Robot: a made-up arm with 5 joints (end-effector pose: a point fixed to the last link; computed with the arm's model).
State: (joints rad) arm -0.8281 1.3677 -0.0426 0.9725 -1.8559
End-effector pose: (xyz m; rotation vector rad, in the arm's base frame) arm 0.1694 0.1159 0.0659 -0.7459 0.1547 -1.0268
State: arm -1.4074 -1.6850 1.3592 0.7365 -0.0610
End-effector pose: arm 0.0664 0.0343 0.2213 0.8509 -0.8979 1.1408
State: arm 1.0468 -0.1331 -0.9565 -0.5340 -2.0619
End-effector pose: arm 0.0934 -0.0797 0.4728 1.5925 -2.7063 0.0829
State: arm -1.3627 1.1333 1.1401 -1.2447 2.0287
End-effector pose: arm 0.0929 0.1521 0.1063 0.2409 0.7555 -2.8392
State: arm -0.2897 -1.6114 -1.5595 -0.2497 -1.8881
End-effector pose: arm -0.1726 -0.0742 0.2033 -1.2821 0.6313 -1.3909
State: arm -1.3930 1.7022 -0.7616 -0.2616 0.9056
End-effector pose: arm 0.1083 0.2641 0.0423 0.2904 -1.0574 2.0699
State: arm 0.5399 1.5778 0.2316 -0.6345 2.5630
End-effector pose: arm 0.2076 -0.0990 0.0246 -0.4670 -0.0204 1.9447
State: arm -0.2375 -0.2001 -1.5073 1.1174 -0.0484
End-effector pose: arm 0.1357 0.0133 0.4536 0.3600 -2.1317 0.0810
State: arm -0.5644 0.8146 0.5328 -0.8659 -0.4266
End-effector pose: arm 0.2584 0.1218 0.1568 0.5413 -0.9457 0.0801
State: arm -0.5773 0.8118 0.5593 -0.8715 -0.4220
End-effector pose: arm 0.2546 0.1229 0.1556 0.5362 -0.9279 0.0962
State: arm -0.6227 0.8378 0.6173 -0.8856 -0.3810
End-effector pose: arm 0.2429 0.1276 0.1474 0.5036 -0.8671 0.1766
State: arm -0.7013 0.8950 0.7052 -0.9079 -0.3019
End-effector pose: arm 0.2223 0.1336 0.1333 0.4432 -0.7635 0.3278
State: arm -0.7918 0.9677 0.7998 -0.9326 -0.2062
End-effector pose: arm 0.1983 0.1368 0.1187 0.3721 -0.6448 0.5122
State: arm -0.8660 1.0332 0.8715 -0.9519 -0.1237
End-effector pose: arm 0.1788 0.1366 0.1082 0.3127 -0.5472 0.6710
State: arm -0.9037 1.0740 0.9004 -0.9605 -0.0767
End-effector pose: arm 0.1692 0.1356 0.1026 0.2810 -0.4970 0.7577
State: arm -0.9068 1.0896 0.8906 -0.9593 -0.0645
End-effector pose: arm 0.1686 0.1357 0.1004 0.2755 -0.4925 0.7731
